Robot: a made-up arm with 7 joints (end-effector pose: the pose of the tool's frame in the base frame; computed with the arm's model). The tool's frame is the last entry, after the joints. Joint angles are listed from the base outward.
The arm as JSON. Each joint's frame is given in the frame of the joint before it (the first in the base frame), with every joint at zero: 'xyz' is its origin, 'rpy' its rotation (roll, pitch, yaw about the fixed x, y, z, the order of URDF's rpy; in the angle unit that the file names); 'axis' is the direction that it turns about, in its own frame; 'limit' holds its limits. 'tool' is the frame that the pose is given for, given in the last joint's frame.
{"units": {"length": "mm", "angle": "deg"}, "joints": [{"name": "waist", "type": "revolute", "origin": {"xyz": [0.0, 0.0, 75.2], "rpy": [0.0, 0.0, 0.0]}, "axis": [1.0, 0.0, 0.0], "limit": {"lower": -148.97, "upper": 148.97}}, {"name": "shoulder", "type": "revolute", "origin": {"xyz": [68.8, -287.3, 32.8], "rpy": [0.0, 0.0, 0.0]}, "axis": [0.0, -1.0, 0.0], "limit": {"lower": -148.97, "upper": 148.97}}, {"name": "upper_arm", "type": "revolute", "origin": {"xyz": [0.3, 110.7, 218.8], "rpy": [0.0, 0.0, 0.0]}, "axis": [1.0, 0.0, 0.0], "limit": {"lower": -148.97, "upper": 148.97}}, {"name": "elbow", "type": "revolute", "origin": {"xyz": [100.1, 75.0, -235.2], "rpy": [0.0, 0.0, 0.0]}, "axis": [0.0, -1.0, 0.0], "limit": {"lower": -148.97, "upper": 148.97}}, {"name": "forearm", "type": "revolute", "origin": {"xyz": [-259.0, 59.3, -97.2], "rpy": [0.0, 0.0, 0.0]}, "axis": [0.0, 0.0, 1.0], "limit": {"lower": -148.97, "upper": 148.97}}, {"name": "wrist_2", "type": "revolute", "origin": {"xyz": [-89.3, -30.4, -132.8], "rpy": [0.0, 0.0, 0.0]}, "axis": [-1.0, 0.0, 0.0], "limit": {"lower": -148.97, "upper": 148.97}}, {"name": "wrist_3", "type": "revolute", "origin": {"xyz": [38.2, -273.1, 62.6], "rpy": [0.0, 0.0, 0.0]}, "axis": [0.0, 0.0, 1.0], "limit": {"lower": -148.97, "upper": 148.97}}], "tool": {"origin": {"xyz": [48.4, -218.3, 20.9], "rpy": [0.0, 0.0, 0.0]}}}
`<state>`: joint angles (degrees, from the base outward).
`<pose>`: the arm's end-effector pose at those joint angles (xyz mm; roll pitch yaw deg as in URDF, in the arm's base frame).
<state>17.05 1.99 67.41 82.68 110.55 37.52 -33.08</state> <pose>45.4 -135.4 393.6 144.27 -69.38 -170.49</pose>
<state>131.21 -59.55 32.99 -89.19 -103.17 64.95 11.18</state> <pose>624.8 130.7 -34.2 -10.51 39.47 125.22</pose>
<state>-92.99 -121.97 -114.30 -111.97 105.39 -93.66 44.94</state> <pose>175.7 447.2 170.8 13.24 -24.76 -162.56</pose>
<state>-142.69 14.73 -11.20 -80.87 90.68 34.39 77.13</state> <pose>158.2 -52.6 -5.4 155.79 35.31 179.70</pose>
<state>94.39 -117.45 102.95 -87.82 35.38 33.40 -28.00</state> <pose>-25.6 149.1 72.1 -149.06 -64.29 60.09</pose>
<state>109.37 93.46 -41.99 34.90 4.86 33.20 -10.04</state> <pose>-97.9 340.9 -413.1 11.46 -7.10 -124.85</pose>
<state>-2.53 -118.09 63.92 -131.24 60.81 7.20 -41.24</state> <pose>-12.0 -59.9 180.7 -137.59 -27.90 74.60</pose>
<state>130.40 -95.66 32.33 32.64 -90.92 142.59 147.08</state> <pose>-130.7 -114.1 253.1 20.55 -39.73 -86.71</pose>
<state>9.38 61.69 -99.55 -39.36 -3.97 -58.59 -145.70</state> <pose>-375.5 -279.1 -221.2 10.10 44.69 153.30</pose>
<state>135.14 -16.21 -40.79 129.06 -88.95 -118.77 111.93</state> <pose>654.6 274.2 -92.5 78.48 -19.64 128.11</pose>
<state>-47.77 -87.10 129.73 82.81 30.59 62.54 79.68</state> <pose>600.0 -21.8 115.7 -55.27 25.84 -53.80</pose>
